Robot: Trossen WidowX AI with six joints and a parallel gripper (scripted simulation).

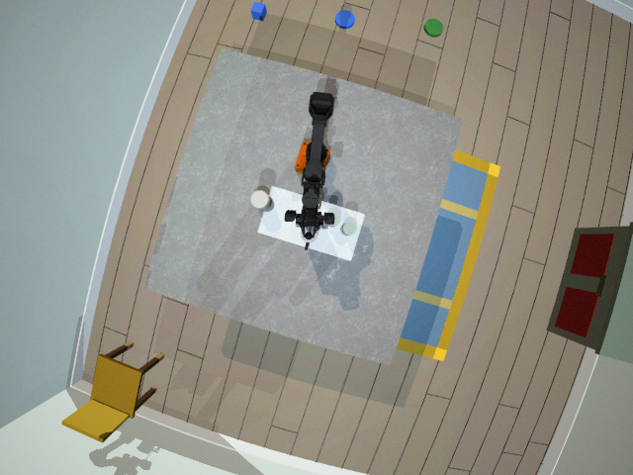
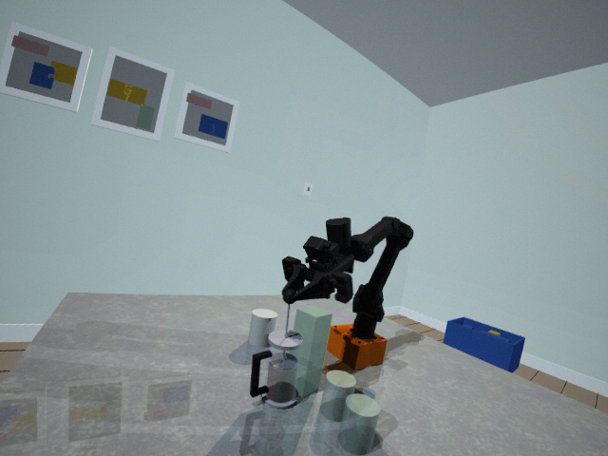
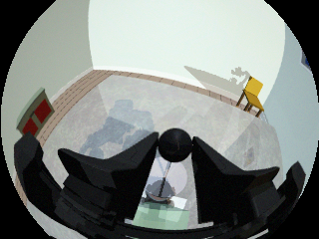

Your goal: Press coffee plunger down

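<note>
Right now my gripper tip is 12 cm above the glass coffee press. Also, from my gripper tip: tall pale green block (9 cm behind, 4 cm to the right, 14 cm below); white cylinder (5 cm behind, 28 cm to the right, 19 cm below).
</note>
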